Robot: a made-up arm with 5 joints. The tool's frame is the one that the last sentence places.
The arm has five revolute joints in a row. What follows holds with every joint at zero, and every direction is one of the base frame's. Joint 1 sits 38.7 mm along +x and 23 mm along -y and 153.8 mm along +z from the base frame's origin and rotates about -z. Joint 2 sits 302.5 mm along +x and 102.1 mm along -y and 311.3 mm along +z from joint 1 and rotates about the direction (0.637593, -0.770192, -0.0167). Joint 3 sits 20.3 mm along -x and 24.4 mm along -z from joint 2 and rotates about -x. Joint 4 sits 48.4 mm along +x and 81.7 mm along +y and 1.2 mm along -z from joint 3 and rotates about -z. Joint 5 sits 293.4 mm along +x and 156.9 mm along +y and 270.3 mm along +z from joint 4 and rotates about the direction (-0.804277, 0.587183, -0.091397). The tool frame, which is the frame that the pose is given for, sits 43.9 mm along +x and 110.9 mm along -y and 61.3 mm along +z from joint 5; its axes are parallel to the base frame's.
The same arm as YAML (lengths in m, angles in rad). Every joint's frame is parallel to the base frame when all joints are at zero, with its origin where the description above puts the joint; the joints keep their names.
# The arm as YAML. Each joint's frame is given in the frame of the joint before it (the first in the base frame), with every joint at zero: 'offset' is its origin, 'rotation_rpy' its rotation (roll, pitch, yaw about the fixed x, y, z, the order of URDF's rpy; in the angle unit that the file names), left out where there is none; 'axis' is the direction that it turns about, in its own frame. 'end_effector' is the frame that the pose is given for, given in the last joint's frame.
length_unit: m
angle_unit: rad
chain:
  - id: joint 1
    offset: [0.0387, -0.023, 0.1538]
    axis: [0.0, 0.0, -1.0]
  - id: joint 2
    offset: [0.3025, -0.1021, 0.3113]
    axis: [0.637593, -0.770192, -0.0167]
  - id: joint 3
    offset: [-0.0203, 0.0, -0.0244]
    axis: [-1.0, 0.0, 0.0]
  - id: joint 4
    offset: [0.0484, 0.0817, -0.0012]
    axis: [0.0, 0.0, -1.0]
  - id: joint 5
    offset: [0.2934, 0.1569, 0.2703]
    axis: [-0.804277, 0.587183, -0.091397]
end_effector:
  offset: [0.0439, -0.1109, 0.0613]

